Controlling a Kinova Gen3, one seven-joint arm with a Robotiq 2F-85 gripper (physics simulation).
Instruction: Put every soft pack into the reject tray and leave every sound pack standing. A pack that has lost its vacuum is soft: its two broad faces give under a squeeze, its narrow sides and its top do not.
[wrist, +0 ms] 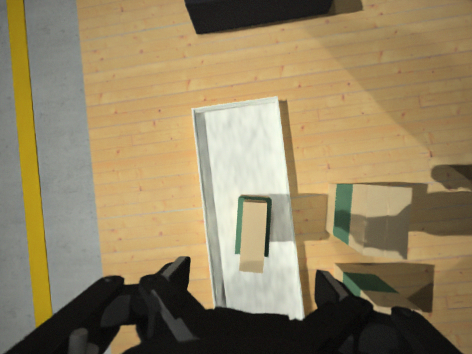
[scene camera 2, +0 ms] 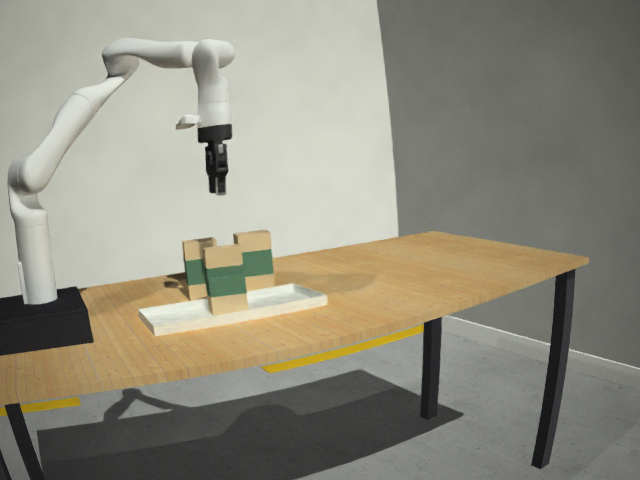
Scene:
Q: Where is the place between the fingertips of my gripper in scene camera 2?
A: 217, 194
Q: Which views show the white reject tray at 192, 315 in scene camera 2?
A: The wrist view and scene camera 2: all of them.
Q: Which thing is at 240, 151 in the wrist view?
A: A white reject tray.

